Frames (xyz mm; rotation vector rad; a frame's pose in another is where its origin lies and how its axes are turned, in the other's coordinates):
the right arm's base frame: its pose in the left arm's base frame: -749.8 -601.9 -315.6 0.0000 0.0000 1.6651
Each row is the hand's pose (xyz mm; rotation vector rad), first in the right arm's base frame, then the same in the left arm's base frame.
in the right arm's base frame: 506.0 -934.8 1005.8 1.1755 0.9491 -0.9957
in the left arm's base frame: 133.2 -10.1 690.2 0.0851 1.4399 0.3644
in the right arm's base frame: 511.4 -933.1 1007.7 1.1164 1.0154 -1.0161
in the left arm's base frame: 131.0 -4.9 692.1 0.0003 1.4366 0.3456
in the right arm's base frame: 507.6 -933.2 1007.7 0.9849 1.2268 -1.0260
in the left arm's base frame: 131.5 -8.7 692.1 -0.2320 1.4741 0.3092
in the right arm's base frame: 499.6 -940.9 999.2 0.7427 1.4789 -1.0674
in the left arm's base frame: 139.9 -15.9 683.6 -0.5584 1.4520 0.2339
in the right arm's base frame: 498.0 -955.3 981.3 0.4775 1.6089 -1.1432
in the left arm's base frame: 154.4 -16.2 665.7 -0.8069 1.3339 0.1513
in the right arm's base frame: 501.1 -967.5 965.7 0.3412 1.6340 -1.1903
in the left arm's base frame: 166.2 -11.9 650.1 -0.9035 1.2478 0.1105
